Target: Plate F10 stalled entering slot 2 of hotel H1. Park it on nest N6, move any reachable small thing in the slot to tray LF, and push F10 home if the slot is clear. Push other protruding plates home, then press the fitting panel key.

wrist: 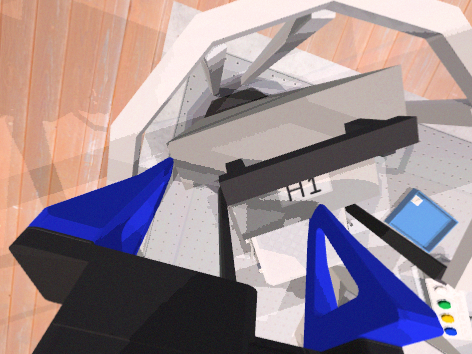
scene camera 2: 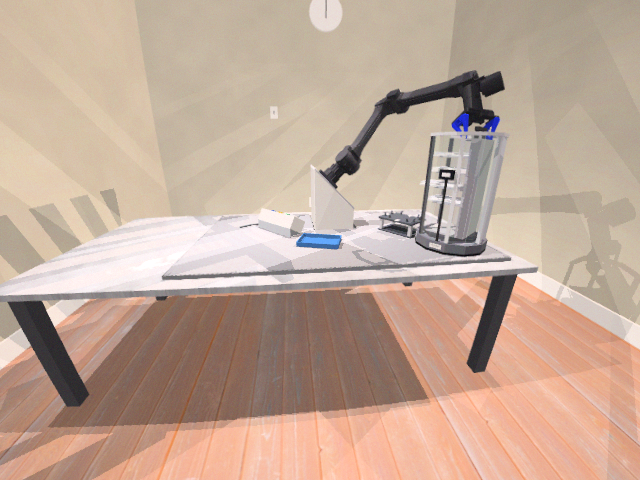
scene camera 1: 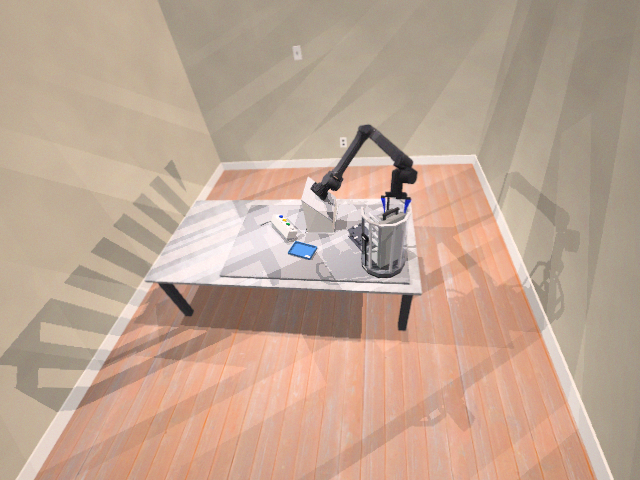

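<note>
The hotel H1 stands inside a clear many-sided housing with a pale top ring. A dark handle bar crosses its top. My gripper is open and empty, pointing down at the top of the hotel, one finger on each side of the bar's near end in the wrist view. Several pale plates sit stacked in the slots; one plate sticks out further left. Plate labels and the inside of slot 2 cannot be read. A dark raised nest stands left of the hotel.
A blue tray lies on the grey mat. A white panel with blue, yellow and green keys lies left of the arm's wedge base. The housing's ring and posts surround the hotel.
</note>
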